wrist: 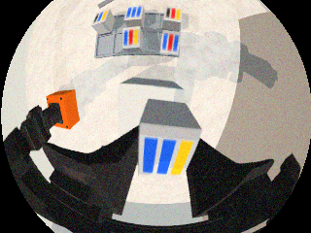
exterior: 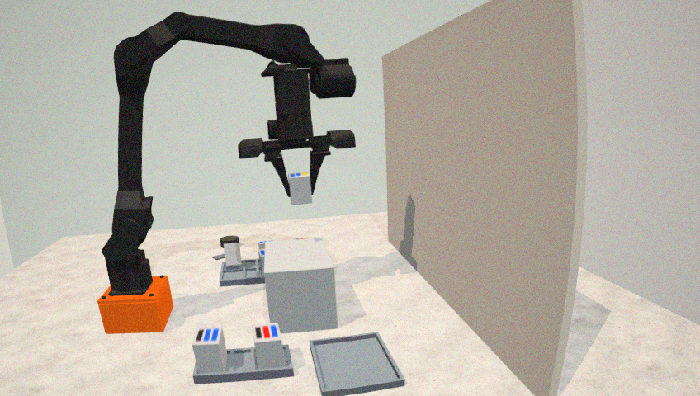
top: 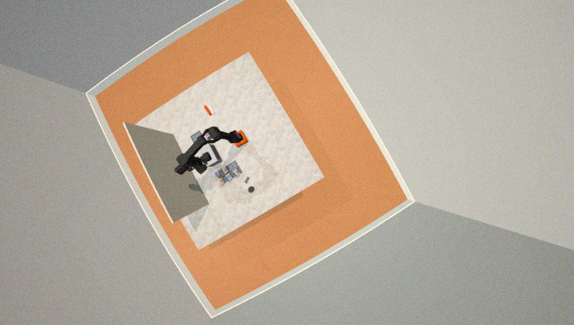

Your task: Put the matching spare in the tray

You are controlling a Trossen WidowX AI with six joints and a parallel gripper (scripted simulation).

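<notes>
The grey tray lies 24 cm to the right of my gripper tip, 18 cm below it and 3 cm ahead of it. From my gripper tip the other things lie so: tall beige panel: 23 cm ahead, 6 cm to the right, 4 cm above; then mounted unit: 13 cm below, 5 cm to the right, 2 cm behind; then rack: 17 cm below, 14 cm to the left, 7 cm behind.
</notes>
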